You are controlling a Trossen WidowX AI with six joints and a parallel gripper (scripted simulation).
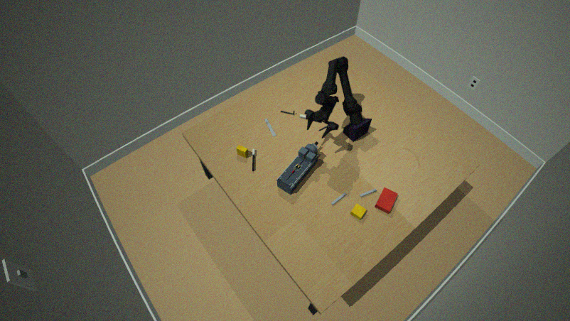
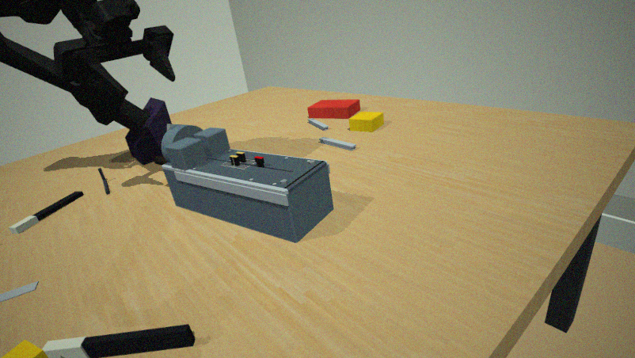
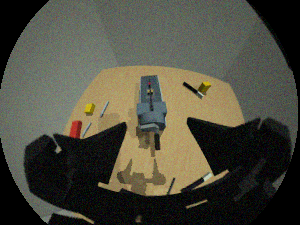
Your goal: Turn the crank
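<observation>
Right now my gripper tip is 20 mm past the dark crank handle, 10 mm to the left of it and 130 mm above it. Round my gripper tip: red pointer: 180 mm ahead, 90 mm to the left, 110 mm below; then red block: 180 mm behind, 450 mm to the left, 180 mm below; then grey bar: 110 mm ahead, 300 mm to the right, 190 mm below.
</observation>
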